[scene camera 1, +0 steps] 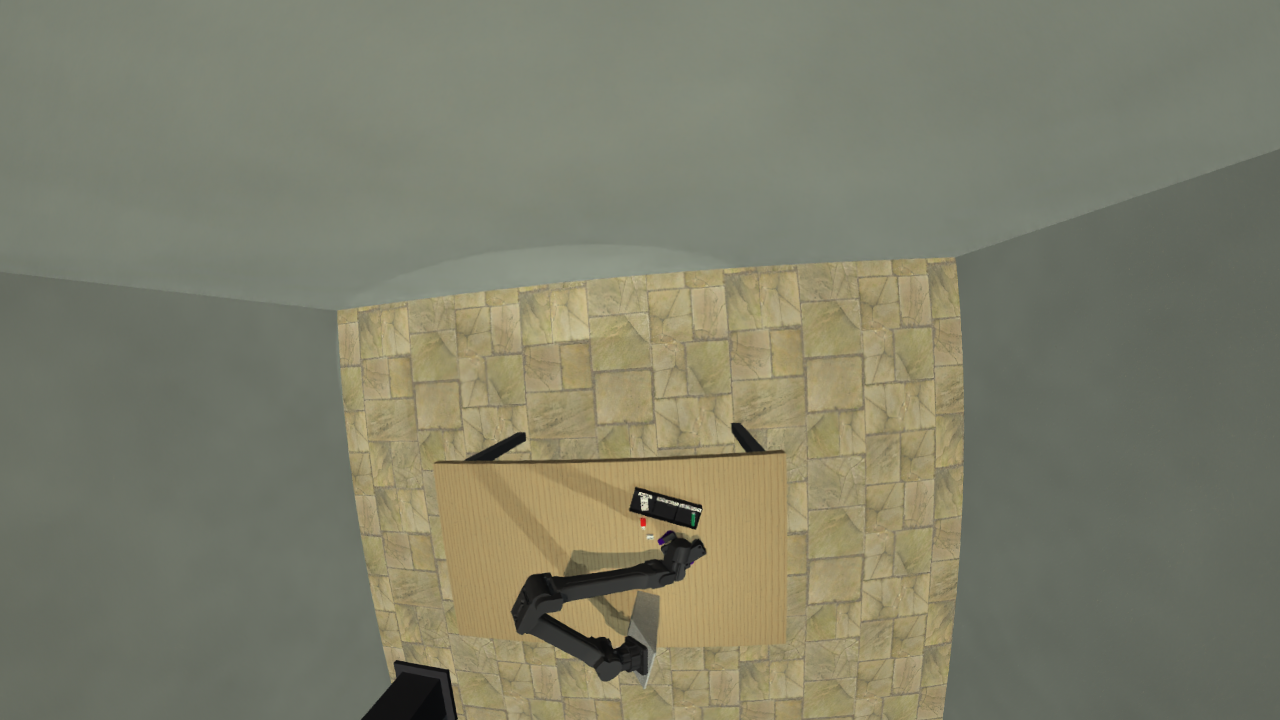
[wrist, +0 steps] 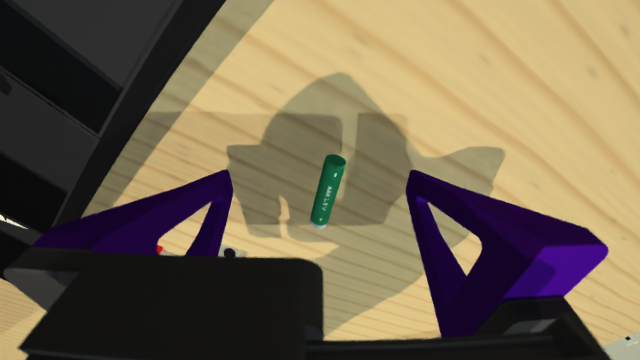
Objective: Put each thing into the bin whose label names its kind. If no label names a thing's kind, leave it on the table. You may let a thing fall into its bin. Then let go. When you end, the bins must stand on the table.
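Seen in the pictures: gripper, fingertip midpoint: [wrist: 319, 180]; arm's base, link origin: [scene camera 1: 637, 654].
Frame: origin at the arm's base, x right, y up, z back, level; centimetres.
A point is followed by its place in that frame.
Note:
A green AAA battery [wrist: 328, 191] {z -29.1, x 13.1, y -21.7 cm} lies on the table between and beyond the open fingertips in the wrist view; the arm hides it in the scene view. My gripper [scene camera 1: 681, 540] {z -29.5, x 12.9, y -22.6 cm} [wrist: 319, 180] {z -29.5, x 12.9, y -22.6 cm} is open and empty, above the table. A black bin tray [scene camera 1: 662, 517] {z -39.7, x 8.2, y -21.5 cm} [wrist: 157, 75] {z -37.5, x 14.7, y -21.2 cm} with compartments stands beside it, its labels too small to read in the scene view. A green battery [scene camera 1: 692, 518] {z -39.6, x 19.2, y -20.8 cm} lies in its right compartment, a white domino [scene camera 1: 644, 504] {z -44.8, x 1.8, y -21.4 cm} in its left. A red USB stick [scene camera 1: 642, 522] {z -37.4, x 0.8, y -22.0 cm} [wrist: 159, 249] {z -35.9, x 1.9, y -22.5 cm} and a small white thing with a black spot [scene camera 1: 649, 536] {z -31.9, x 3.2, y -21.8 cm} [wrist: 230, 253] {z -31.6, x 4.8, y -22.2 cm} lie near the tray, partly hidden in the wrist view.
The wooden table [scene camera 1: 510, 528] {z -32.4, x -52.0, y -22.7 cm} [wrist: 525, 100] {z -24.0, x 21.5, y -22.8 cm} carries these things. The tray's wall rises close to the left finger's side in the wrist view. The arm reaches across the table from its front edge, over a grey plate [scene camera 1: 643, 616] {z -7.6, x 1.3, y -9.2 cm}.

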